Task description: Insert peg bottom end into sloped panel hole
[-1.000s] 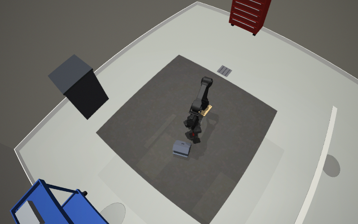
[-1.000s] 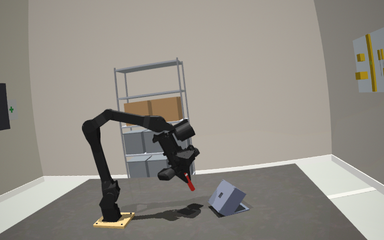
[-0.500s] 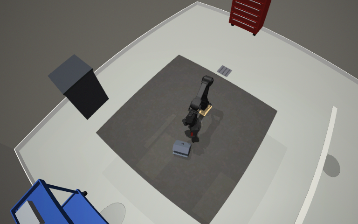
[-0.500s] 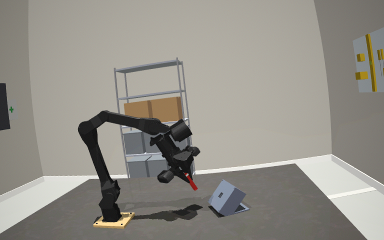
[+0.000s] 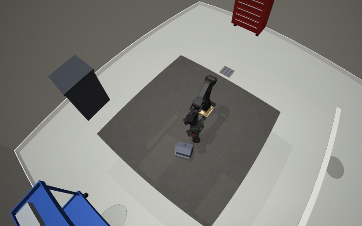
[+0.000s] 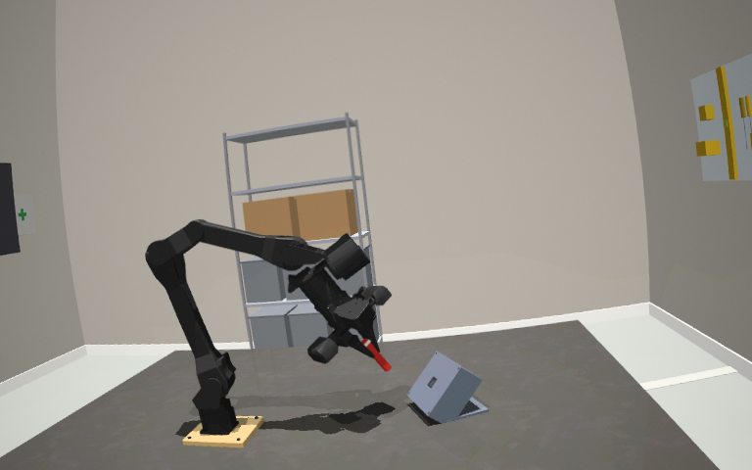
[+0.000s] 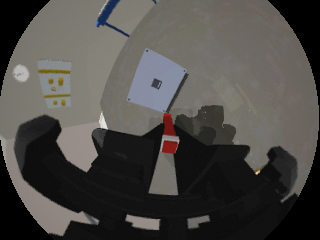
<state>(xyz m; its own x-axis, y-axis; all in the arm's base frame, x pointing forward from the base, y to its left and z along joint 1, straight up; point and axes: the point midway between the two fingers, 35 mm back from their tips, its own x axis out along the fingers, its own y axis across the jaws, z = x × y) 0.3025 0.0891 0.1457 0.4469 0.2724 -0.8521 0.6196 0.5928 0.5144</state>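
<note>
Right now my gripper tip is 120 mm short of the grey sloped panel, 10 mm to the right of it and 80 mm above it. The rest, counted from my gripper tip: red peg 10 mm behind, 10 mm above.
</note>
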